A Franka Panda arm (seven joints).
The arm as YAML. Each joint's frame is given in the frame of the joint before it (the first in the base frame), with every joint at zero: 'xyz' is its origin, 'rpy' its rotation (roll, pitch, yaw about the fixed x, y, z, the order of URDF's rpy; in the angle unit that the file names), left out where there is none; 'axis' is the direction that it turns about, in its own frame. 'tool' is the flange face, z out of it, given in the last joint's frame.
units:
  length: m
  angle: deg
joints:
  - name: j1
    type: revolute
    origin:
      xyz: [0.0, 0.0, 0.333]
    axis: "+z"
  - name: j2
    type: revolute
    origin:
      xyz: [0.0, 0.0, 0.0]
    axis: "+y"
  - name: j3
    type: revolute
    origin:
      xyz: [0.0, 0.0, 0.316]
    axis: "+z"
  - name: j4
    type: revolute
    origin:
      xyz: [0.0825, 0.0, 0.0]
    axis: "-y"
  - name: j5
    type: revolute
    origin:
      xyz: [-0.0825, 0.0, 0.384]
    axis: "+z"
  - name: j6
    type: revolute
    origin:
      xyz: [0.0, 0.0, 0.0]
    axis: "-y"
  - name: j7
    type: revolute
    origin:
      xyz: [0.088, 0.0, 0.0]
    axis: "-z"
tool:
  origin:
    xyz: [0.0, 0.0, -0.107]
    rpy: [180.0, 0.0, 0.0]
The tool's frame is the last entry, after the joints.
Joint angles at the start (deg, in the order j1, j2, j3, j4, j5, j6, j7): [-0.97 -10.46 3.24 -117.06 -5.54 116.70 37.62]
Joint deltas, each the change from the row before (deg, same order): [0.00 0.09 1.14 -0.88 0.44 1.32 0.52]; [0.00 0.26 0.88 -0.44 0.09 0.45 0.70]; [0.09 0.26 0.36 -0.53 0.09 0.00 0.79]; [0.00 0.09 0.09 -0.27 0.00 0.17 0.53]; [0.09 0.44 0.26 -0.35 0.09 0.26 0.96]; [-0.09 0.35 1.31 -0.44 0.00 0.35 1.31]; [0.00 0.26 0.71 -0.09 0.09 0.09 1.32]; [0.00 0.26 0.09 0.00 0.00 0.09 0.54]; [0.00 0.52 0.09 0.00 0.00 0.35 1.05]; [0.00 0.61 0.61 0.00 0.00 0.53 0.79]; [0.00 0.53 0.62 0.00 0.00 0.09 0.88]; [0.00 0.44 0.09 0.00 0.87 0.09 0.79]
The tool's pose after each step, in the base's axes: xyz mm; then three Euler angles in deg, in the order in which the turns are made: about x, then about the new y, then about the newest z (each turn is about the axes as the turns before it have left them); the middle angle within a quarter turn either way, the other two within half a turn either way. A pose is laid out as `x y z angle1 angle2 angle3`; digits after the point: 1 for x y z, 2 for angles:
520.6 28.4 532.1 175.26 10.78 33.19
520.7 36.9 526.7 175.37 10.59 32.98
520.0 41.0 519.7 175.44 9.83 33.29
519.9 41.8 516.8 175.45 9.64 33.71
520.5 45.1 510.2 175.56 9.13 34.28
519.9 56.6 503.7 175.55 8.79 34.32
519.9 63.4 500.6 175.64 8.57 34.94
520.7 64.3 498.4 175.66 8.40 35.36
522.6 65.2 494.3 175.73 8.24 36.28
524.4 71.2 489.5 175.84 8.19 36.40
525.2 77.0 484.7 175.88 7.80 36.62
526.2 78.6 480.8 176.65 7.32 37.63

